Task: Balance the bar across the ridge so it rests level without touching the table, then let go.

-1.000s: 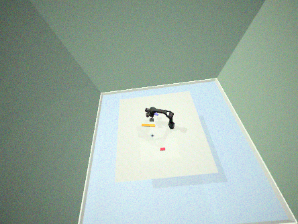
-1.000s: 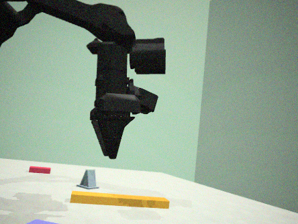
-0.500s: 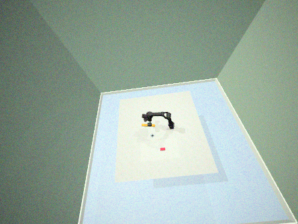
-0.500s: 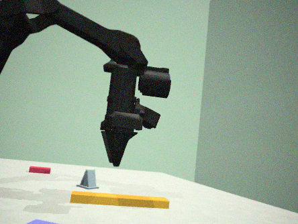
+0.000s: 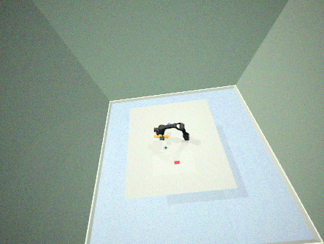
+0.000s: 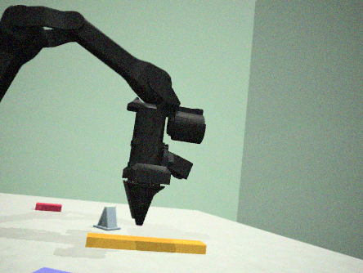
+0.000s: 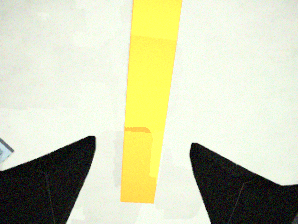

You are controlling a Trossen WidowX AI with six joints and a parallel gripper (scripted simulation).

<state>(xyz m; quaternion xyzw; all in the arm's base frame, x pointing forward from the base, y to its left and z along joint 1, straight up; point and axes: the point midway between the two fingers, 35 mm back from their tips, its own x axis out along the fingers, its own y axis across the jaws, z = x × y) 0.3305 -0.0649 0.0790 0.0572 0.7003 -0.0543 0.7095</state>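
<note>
Now: the orange bar 4 cm below my gripper tip and 2 cm ahead of it. Round my gripper tip: red block (37 cm to the left, 15 cm behind, 4 cm below); then purple block (18 cm to the right, 12 cm behind, 4 cm below).
</note>
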